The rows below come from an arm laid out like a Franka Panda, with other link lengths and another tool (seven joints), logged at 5 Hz.
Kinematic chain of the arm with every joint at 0, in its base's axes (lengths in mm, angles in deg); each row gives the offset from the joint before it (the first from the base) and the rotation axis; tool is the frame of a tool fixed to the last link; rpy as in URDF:
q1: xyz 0 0 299.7 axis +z
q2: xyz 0 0 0 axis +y
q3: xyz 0 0 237 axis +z
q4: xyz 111.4 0 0 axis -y
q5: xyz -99 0 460.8 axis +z
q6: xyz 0 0 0 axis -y
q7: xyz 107.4 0 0 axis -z
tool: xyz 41 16 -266.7 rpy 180 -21.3 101.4
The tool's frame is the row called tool.
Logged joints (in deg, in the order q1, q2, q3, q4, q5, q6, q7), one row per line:
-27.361 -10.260 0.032 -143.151 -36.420 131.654 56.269
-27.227 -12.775 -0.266 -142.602 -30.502 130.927 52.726
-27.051 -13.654 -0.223 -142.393 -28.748 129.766 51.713
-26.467 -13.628 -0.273 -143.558 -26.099 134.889 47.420
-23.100 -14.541 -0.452 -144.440 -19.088 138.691 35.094
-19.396 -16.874 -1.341 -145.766 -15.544 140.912 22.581
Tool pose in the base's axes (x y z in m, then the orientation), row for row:
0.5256 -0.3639 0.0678 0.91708 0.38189 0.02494 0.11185
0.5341 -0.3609 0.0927 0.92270 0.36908 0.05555 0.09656
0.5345 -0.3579 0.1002 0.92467 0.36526 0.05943 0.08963
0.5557 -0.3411 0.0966 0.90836 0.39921 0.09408 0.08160
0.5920 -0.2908 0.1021 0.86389 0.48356 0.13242 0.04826
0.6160 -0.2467 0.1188 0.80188 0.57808 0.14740 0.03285
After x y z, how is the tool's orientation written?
As a quaternion, x y z w.
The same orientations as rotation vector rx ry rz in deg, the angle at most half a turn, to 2 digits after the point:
154.26 64.24 4.20
156.59 62.64 9.43
157.57 62.24 10.13
155.52 68.35 16.11
150.90 84.46 23.13
141.40 101.93 25.99

